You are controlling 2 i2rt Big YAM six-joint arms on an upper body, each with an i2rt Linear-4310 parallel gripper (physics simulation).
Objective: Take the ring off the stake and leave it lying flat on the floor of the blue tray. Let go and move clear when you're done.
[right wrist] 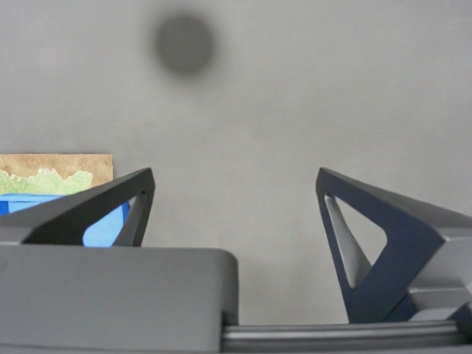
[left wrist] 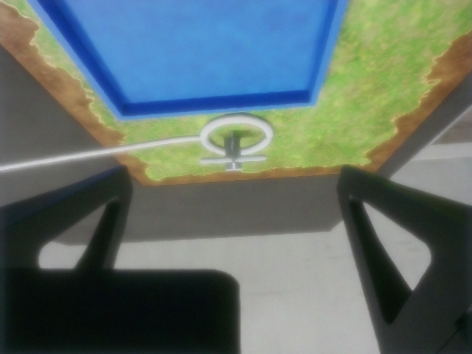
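The pale ring encircles the small grey stake in the left wrist view, with a long thin pale rod running from the ring to the left. The stake carries a thin crossbar. Both are just outside the near wall of the blue tray. My left gripper is open and empty, its fingers wide apart; the ring and stake show beyond and between its fingertips, apart from them. My right gripper is open and empty over the grey table, to the side of the tray. The ring does not show in the right wrist view.
A green and brown mat lies under the tray and stake on the grey table. The table edge and a pale floor show below in the left wrist view. A round dark shadow lies on the table in the right wrist view.
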